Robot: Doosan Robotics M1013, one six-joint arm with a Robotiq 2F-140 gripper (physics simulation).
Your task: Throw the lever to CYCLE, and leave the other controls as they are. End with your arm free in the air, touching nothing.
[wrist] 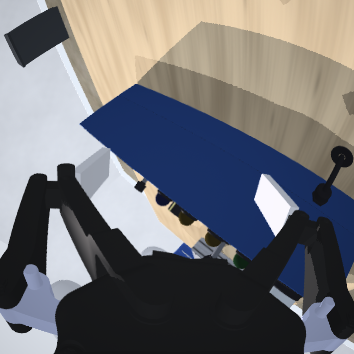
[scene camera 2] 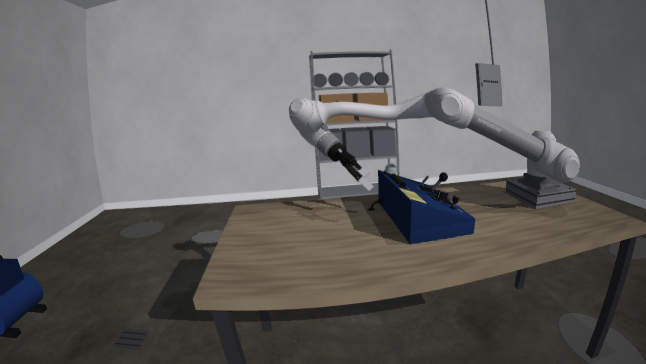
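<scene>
A blue control console (scene camera 2: 395,212) (wrist: 200,150) stands on the table. A lever with a black ball knob (scene camera 2: 443,176) rises from its sloped face, near a smaller black knob (scene camera 2: 455,199). A black crank-like part (scene camera 2: 372,205) (wrist: 332,175) sticks out from the console's tall back side. Which control is marked CYCLE cannot be read. My gripper (scene camera 2: 368,182) (wrist: 185,174) is open, with light pads wide apart and nothing between them. It hangs in the air beside the console's tall back side, apart from it in the scene view. Most of the sloped face is hidden in the wrist view.
A yellow label (scene camera 2: 414,195) is on the console's face. Round buttons, one green (wrist: 241,260), line its top edge in the wrist view. The wooden table (scene camera 2: 300,260) also carries the arm's base (scene camera 2: 540,195). A shelf rack (scene camera 2: 350,54) and a wall cabinet (scene camera 2: 490,85) are behind.
</scene>
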